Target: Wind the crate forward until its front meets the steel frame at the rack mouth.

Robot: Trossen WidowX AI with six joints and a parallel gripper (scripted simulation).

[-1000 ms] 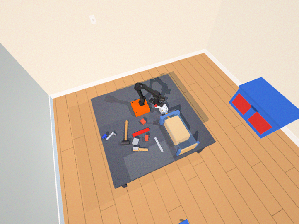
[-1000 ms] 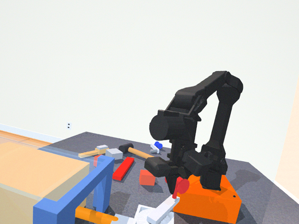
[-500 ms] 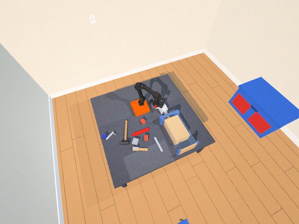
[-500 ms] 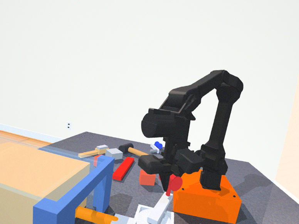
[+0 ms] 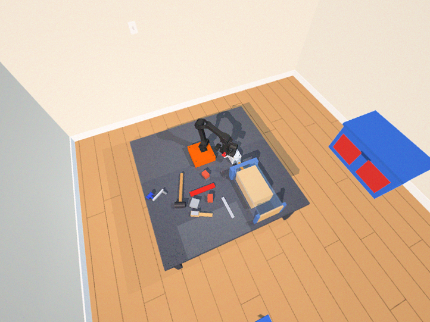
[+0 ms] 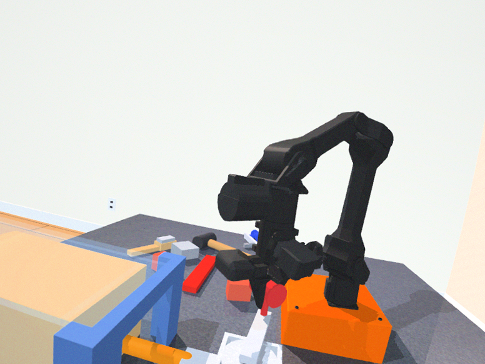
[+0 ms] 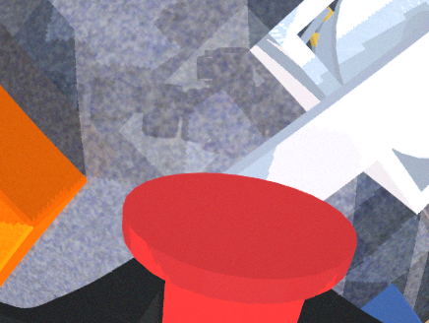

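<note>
Now: the blue frame 17 cm ahead of my gripper tip, 10 cm to the left of it and 1 cm below it. From my gripper tip the other things lie so: white winch: 1 cm behind, 9 cm to the left, 8 cm below; then winch handle: 4 cm to the left, 1 cm below; then red knob: 2 cm above.
</note>
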